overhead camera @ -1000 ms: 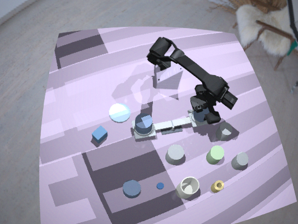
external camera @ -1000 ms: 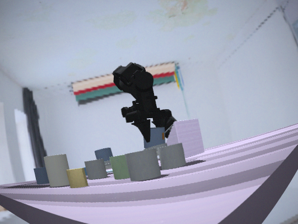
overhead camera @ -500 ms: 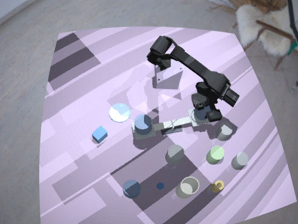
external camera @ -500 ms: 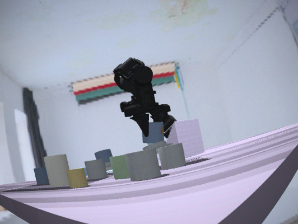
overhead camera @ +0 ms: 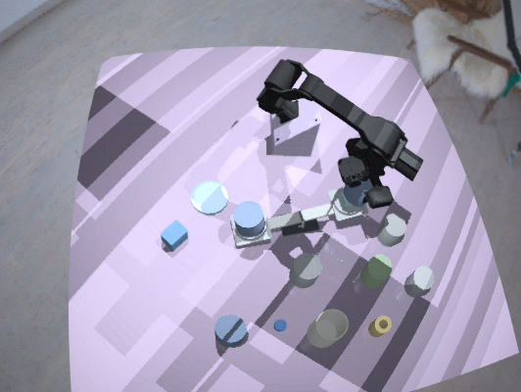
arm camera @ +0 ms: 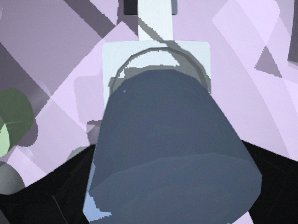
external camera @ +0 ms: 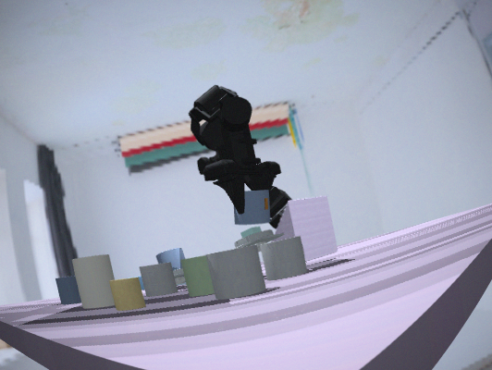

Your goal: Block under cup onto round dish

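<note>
My gripper tip is 2 cm to the left of the greenish block and 5 cm above it. The rest, counted from my gripper tip: green cylinder (19 cm ahead, 8 cm to the left, 10 cm below); then yellow ring (34 cm ahead, 8 cm to the left, 11 cm below); then balance (3 cm ahead, 14 cm to the right, 9 cm below).
</note>
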